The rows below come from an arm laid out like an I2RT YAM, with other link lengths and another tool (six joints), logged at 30 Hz.
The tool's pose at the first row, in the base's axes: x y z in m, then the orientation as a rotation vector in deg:
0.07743 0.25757 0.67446 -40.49 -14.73 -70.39
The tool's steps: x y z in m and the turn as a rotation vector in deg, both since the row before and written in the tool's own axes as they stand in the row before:
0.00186 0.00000 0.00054 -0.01 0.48 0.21
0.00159 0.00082 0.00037 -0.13 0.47 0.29
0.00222 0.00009 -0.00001 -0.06 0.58 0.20
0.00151 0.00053 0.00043 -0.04 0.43 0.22
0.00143 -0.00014 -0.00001 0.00 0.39 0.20
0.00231 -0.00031 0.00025 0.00 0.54 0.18
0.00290 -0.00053 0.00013 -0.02 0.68 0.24
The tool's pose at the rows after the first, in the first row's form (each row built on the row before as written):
0.07816 0.25647 0.67588 -40.21 -14.25 -70.35
0.07953 0.25560 0.67672 -40.04 -13.67 -70.25
0.08038 0.25388 0.67785 -39.74 -13.08 -70.26
0.08147 0.25304 0.67877 -39.51 -12.62 -70.20
0.08184 0.25188 0.67954 -39.27 -12.22 -70.13
0.08241 0.25015 0.68101 -38.94 -11.71 -70.13
0.08297 0.24783 0.68274 -38.54 -11.05 -70.12

